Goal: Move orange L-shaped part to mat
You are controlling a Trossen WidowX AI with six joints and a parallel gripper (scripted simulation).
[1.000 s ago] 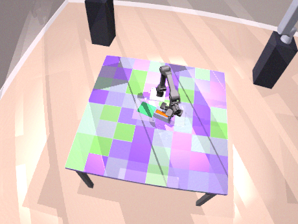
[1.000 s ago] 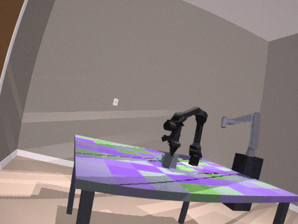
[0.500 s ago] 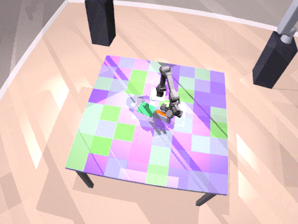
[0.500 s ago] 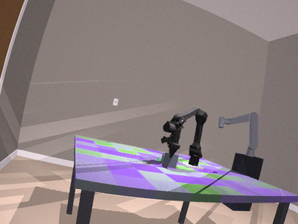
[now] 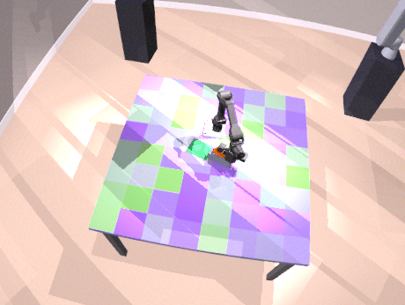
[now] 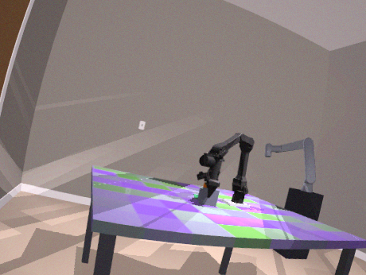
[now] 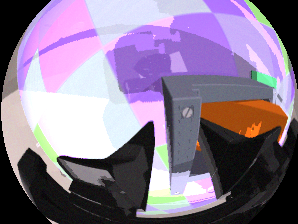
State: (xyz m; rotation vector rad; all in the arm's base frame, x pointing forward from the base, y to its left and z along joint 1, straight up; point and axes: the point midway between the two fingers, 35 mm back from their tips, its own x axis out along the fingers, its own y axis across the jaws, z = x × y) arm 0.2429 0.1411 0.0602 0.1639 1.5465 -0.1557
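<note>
Now: gripper tip 2 cm past the orange L-shaped part, 5 cm to the left of it and 1 cm below it. Round my gripper tip: green mat: 5 cm behind, 22 cm to the right, 6 cm below.
</note>
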